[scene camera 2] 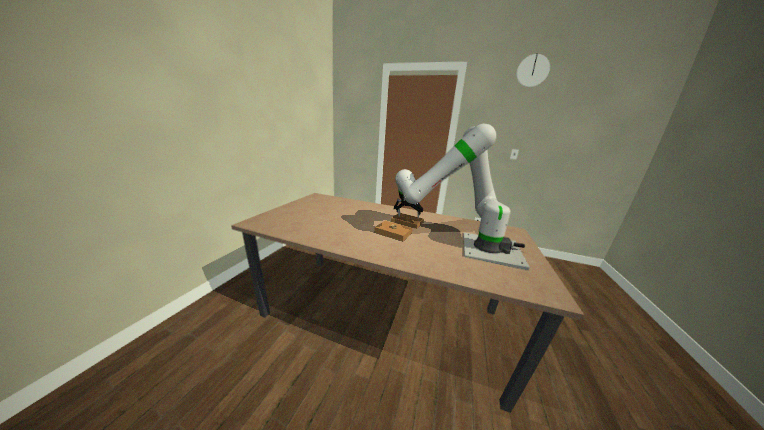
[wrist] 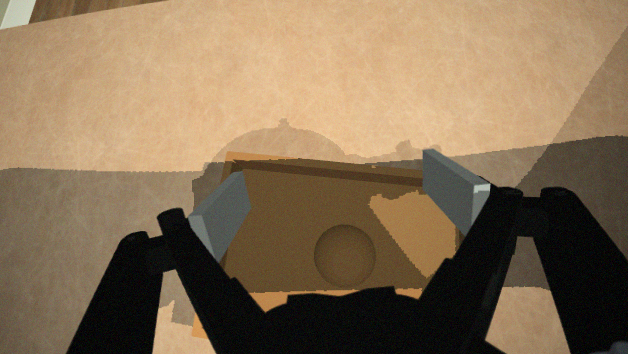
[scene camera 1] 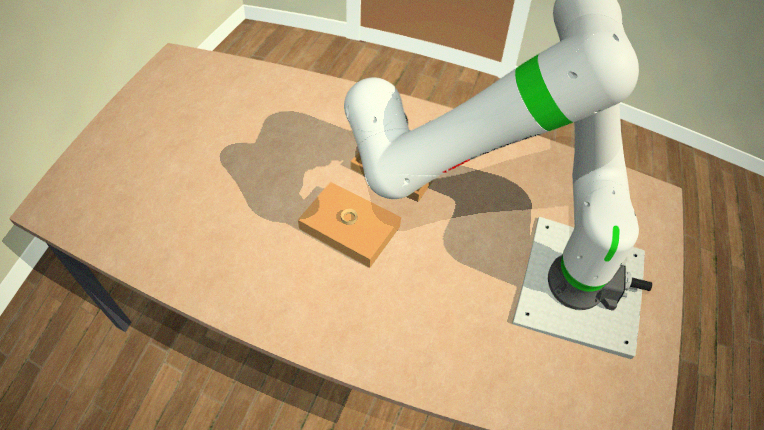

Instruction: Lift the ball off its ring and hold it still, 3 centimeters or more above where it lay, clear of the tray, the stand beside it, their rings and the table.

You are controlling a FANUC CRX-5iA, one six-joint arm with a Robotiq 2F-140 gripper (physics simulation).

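Places are measured from the arm's base along level axes (x left, y ahead, z down), in metres.
Where they show: gripper, fingertip midpoint: (wrist: 332, 180); arm's base, origin of the base link: (scene camera 2: 487, 246) (scene camera 1: 577, 281).
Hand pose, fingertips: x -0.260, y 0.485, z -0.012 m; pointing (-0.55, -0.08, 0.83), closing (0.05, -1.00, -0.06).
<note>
Each offset is from my fingertips to the top centre of the thing. "spot": to the spot under its first point. Level surfaces: height alone.
In the wrist view a brown ball {dx +0.053, dy +0.001, dz -0.025 m} (wrist: 345, 255) lies in the shaded, shallow orange tray {dx +0.053, dy +0.001, dz -0.002 m} (wrist: 250, 155) (scene camera 1: 419, 193) (scene camera 2: 414, 223). Its ring does not show beneath it. My gripper (wrist: 332, 180) (scene camera 2: 409, 214) is open and empty, its grey fingertips wide apart above the tray. In the wrist view the ball shows between the two fingers, lower in the picture than the pads and close to the black gripper body. How high the fingertips are above the ball I cannot tell. In scene camera 1 the arm hides the gripper, the ball and most of the tray.
The orange block stand (scene camera 1: 320, 213) (scene camera 2: 390, 231) is beside the tray, with a small pale ring {spot: dx +0.277, dy +0.049, dz -0.020 m} (scene camera 1: 350, 222) on its top. The arm's base plate (scene camera 1: 577, 331) (scene camera 2: 497, 260) is at the right end of the table {dz +0.026 m} (scene camera 1: 240, 277) (scene camera 2: 320, 229).
</note>
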